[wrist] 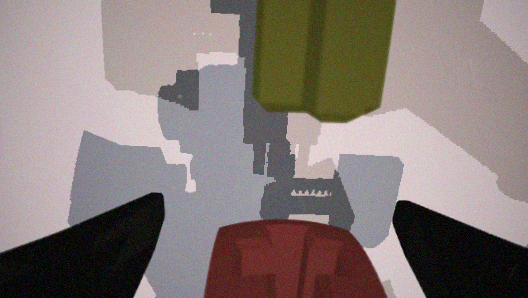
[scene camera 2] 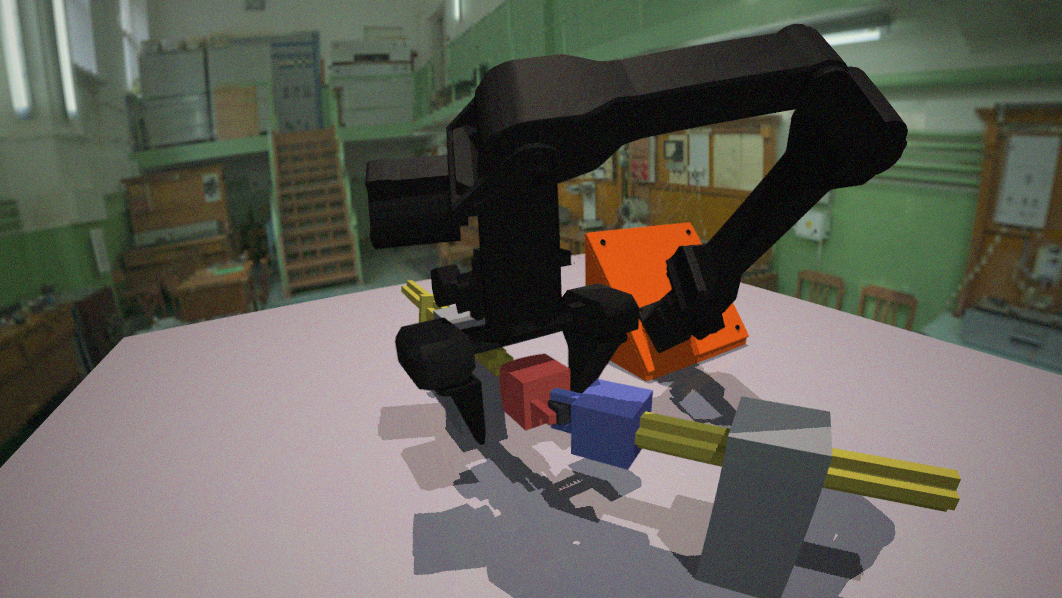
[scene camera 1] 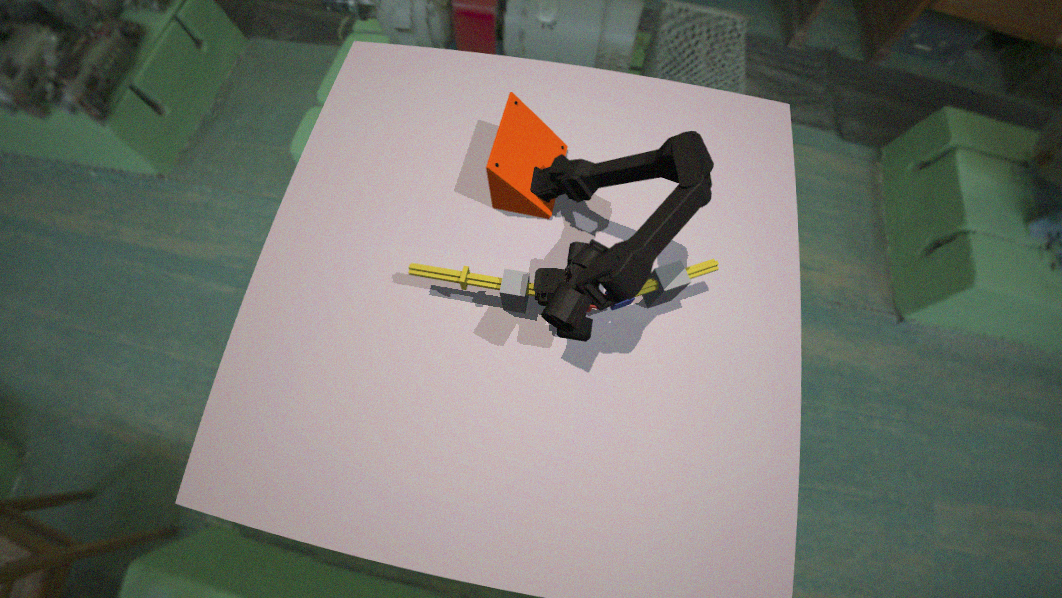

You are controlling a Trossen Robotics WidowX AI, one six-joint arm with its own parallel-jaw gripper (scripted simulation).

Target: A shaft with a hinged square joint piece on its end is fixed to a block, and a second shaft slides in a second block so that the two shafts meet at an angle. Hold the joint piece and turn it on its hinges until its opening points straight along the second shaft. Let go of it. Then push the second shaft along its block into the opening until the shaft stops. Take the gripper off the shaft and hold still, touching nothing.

Path:
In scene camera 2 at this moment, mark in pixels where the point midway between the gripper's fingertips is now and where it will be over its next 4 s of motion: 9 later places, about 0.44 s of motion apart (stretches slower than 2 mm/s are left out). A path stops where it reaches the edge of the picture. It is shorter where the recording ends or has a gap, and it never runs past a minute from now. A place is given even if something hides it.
The gripper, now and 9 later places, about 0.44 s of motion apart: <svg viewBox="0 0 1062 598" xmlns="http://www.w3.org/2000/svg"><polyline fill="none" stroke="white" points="530,425 527,397 514,337 511,251 514,228 437,218 406,234 410,248 410,260 410,275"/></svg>

